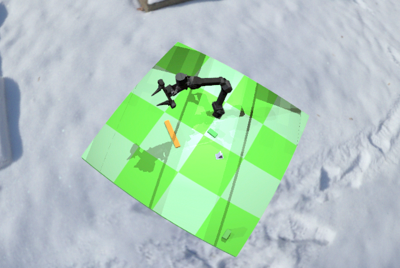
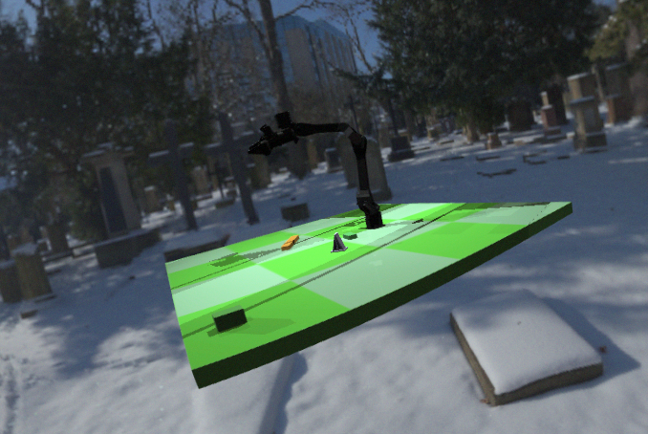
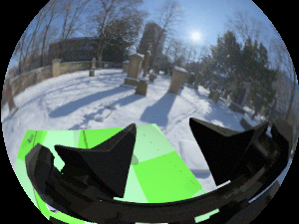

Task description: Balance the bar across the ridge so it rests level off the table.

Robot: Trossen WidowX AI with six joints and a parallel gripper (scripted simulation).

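The orange bar is 42 cm below my gripper tip, 10 cm to the left of it and 6 cm behind it.
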